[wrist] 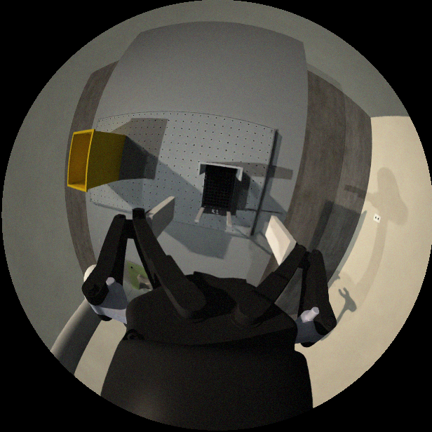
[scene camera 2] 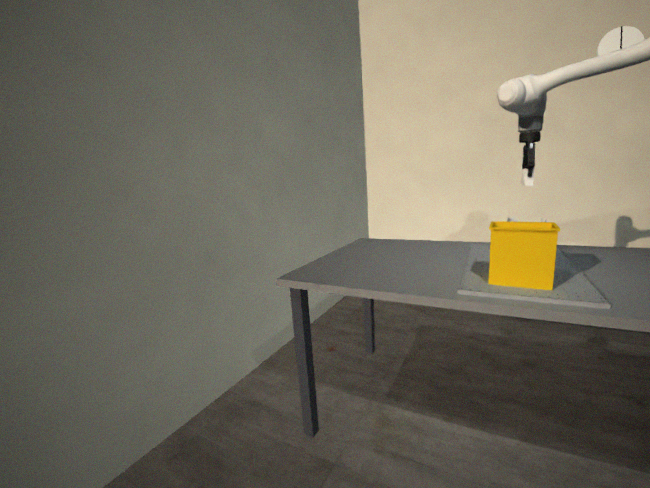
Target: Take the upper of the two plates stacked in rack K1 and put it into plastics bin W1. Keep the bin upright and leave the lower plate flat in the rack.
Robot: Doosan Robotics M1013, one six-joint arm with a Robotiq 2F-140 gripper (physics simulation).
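Places are measured from the arm's base along level axes (x right, y back, z down), in metres.
Pixels of known places: gripper, fingertip midpoint: [scene camera 2: 526, 185].
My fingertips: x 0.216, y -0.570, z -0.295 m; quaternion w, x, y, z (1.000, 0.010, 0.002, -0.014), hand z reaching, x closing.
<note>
Behind a point stands the place of what it marks.
The yellow bin W1 [scene camera 2: 522, 257] @(x -0.284, y -0.610, z -0.101 m) [wrist: 106, 157] stands upright on the perforated board, left of the rack in the wrist view. Rack K1 [wrist: 222, 165] is a pale frame with corner guides; in the scene view it is mostly hidden behind the bin, with small tips showing above the rim. A black gridded plate [wrist: 220, 186] lies flat in the rack. Two separate layers cannot be told apart from above. My gripper [scene camera 2: 528, 181] @(x 0.216, y -0.570, z -0.295 m) [wrist: 221, 216] is wide open and empty, pointing down high above the rack and bin, its fingers apart on either side of the rack in the wrist view.
The perforated board [scene camera 2: 572, 297] @(x -0.333, y -0.487, z -0.009 m) [wrist: 182, 140] lies on the grey table [scene camera 2: 409, 262] @(x -0.050, y -1.007, z 0.004 m) [wrist: 220, 65]. A green item [wrist: 134, 274] shows near the arm at the lower left of the wrist view, partly hidden by the gripper. Walls stand beyond the table.
</note>
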